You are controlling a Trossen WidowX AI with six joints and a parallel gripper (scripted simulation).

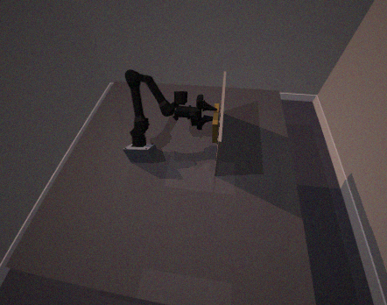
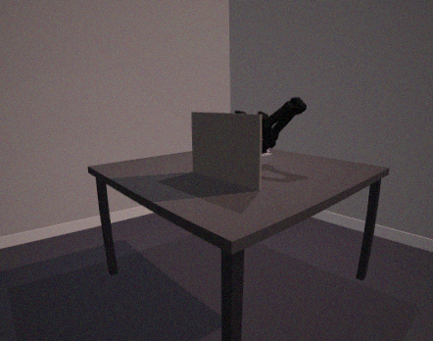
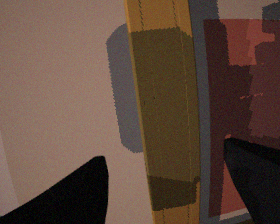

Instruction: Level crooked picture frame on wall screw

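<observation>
Right now my gripper tip is 5 cm above the picture frame, 1 cm to the left of it and 1 cm short of it. Also, from my gripper tip: wall panel 7 cm below, 2 cm ahead.
</observation>
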